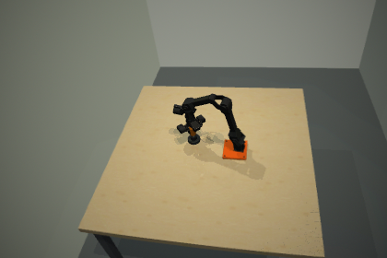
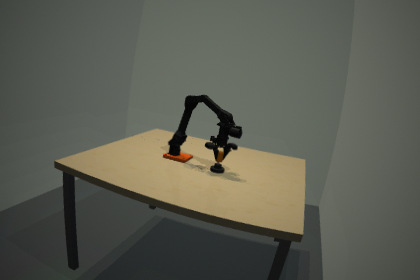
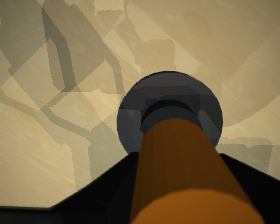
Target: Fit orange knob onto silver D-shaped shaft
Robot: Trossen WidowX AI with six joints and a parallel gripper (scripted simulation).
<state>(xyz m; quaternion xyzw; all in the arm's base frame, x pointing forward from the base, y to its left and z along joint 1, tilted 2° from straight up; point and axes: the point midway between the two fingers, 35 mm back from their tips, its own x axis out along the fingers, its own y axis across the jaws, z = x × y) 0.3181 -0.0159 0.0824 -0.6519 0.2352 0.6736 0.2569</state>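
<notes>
Now: the orange knob 3 cm above my gripper tip. The rest, counted from my gripper tip: round dark pedestal 4 cm below.
</notes>
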